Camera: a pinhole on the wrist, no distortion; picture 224 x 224 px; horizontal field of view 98.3 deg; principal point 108.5 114.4 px. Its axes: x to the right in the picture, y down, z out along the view. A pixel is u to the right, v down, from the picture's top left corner.
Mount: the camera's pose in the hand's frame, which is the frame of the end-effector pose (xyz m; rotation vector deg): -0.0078 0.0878 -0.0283 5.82 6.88 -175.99
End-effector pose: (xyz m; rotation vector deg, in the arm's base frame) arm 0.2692 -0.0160 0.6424 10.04 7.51 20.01
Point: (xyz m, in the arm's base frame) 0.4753 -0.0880 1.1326
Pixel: 81.0 130.9
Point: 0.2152 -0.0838 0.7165
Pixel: 170.1 202.3
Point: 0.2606 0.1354 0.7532
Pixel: 57.5 37.9
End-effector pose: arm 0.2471 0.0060 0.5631 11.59 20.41 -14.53
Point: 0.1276 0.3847 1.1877
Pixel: 181.4 33.2
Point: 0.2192 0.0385 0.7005
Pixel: 153.7 133.3
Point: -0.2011 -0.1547 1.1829
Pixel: 209.5 148.4
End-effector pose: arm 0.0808 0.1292 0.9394 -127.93 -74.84 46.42
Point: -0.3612 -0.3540 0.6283
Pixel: 190.9 92.5
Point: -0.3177 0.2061 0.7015
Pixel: 107.7 151.7
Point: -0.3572 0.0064 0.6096
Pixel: 133.6 122.6
